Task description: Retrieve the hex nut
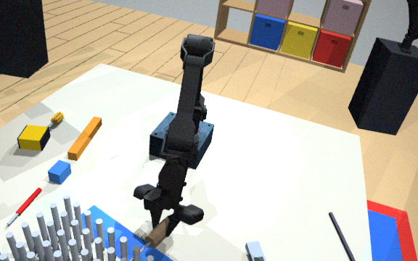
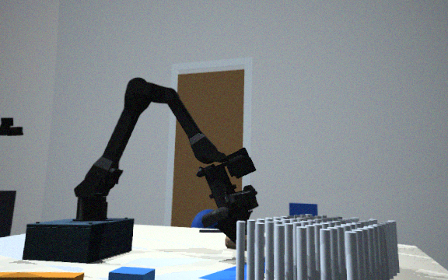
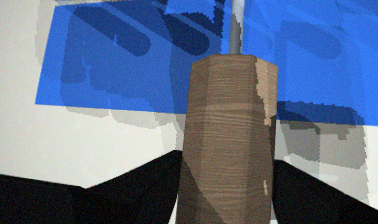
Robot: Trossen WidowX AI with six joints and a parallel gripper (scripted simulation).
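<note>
My gripper tip is 40 mm short of the blue taped strip, 60 mm to the left of it and 30 mm above it. Also, from my gripper tip: red-handled tool: 10 mm ahead, 390 mm to the right, 30 mm below; blue cube: 160 mm behind, 350 mm to the right, 10 mm below; grey block: 40 mm ahead, 270 mm to the left, 20 mm below.
</note>
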